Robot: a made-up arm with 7 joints.
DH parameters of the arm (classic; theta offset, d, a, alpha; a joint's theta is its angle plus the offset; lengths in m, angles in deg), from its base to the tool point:
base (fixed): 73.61 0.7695 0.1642 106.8
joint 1: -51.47 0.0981 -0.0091 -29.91
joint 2: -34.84 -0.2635 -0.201 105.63
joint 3: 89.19 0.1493 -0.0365 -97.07
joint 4: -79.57 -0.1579 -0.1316 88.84
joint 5: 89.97 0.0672 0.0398 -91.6
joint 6: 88.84 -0.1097 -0.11 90
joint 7: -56.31 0 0.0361 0
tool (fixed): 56.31 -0.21 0 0
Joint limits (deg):
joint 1: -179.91..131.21
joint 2: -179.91..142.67
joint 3: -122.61..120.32
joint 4: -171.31..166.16
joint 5: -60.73..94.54
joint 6: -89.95..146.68
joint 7: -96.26..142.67
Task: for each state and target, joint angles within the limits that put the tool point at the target. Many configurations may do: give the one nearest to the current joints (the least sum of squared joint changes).
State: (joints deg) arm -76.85 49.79 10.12 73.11 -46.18 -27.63 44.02
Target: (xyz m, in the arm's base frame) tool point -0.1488 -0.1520 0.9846
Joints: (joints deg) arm -96.15 38.08 16.93 73.82 -37.39 -31.44 44.18
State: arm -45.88 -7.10 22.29 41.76 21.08 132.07 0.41
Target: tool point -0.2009 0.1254 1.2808
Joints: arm -59.01 -3.72 12.19 50.83 14.39 127.66 -0.55
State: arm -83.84 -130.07 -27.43 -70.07 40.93 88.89 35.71
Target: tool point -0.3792 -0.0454 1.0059
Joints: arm -100.38 -121.17 -22.04 -33.68 26.23 64.98 34.19
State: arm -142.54 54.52 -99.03 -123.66 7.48 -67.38 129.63
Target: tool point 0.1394 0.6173 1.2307
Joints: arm -152.02 59.83 -120.75 -133.21 4.01 -72.36 131.07
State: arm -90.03 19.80 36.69 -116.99 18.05 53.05 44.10
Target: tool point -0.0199 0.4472 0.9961
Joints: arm -76.97 1.28 77.32 -126.69 29.89 98.32 38.53
